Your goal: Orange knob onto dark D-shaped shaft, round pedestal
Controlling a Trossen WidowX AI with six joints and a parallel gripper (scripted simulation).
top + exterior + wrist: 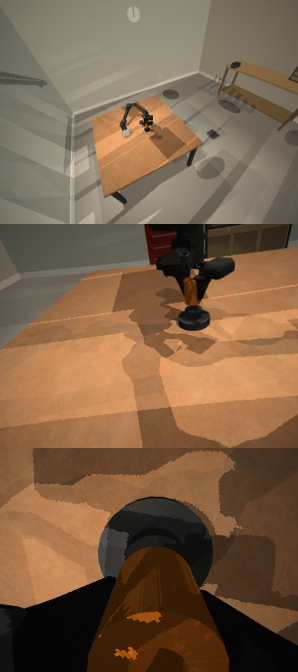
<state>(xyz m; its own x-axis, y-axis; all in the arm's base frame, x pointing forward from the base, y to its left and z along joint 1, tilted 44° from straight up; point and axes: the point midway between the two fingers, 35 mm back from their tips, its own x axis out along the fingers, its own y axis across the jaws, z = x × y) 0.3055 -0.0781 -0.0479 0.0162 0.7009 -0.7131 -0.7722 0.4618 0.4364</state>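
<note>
The orange knob lies 20 mm above my gripper tip. The rest, counted from my gripper tip: dark round pedestal 40 mm below.
</note>
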